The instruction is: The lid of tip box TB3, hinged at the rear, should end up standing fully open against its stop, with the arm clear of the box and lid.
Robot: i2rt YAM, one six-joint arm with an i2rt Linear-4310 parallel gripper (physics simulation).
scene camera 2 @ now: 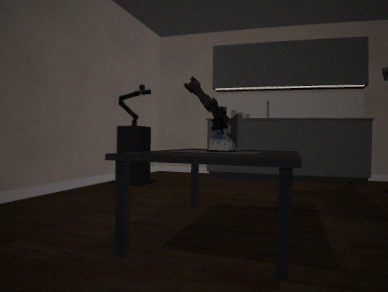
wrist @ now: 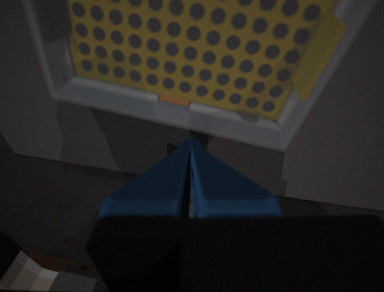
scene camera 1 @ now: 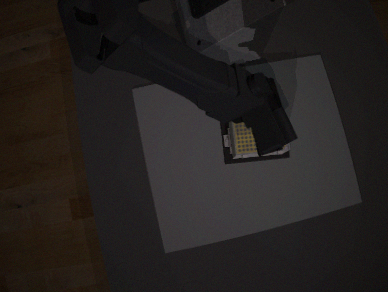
Note:
The gripper is shut, with nothing in its grasp. Also in view: a tip box.

